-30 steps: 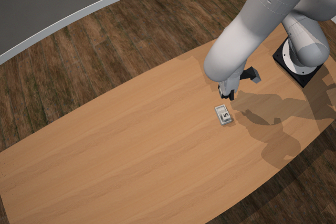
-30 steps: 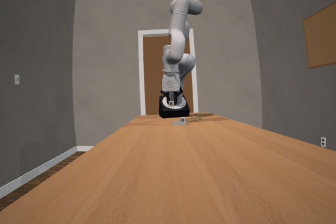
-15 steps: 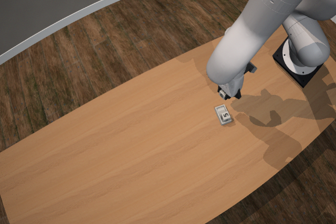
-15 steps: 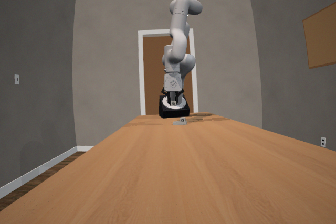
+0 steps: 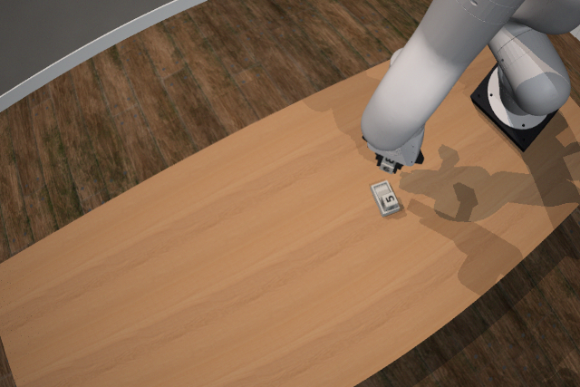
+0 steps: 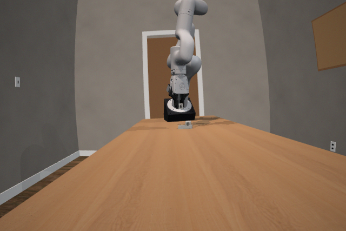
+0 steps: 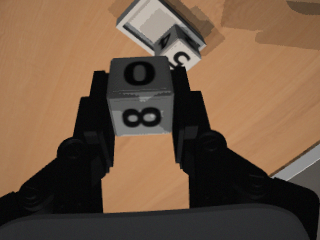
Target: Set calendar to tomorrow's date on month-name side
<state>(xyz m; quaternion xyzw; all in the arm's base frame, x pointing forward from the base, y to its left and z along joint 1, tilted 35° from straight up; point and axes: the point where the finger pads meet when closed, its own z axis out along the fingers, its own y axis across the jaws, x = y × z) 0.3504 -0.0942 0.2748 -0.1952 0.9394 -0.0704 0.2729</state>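
My hand is 10 mm short of the calendar tray, 30 mm to the right of it and 130 mm above it. Also, from my hand: white digit cube (20 mm below).
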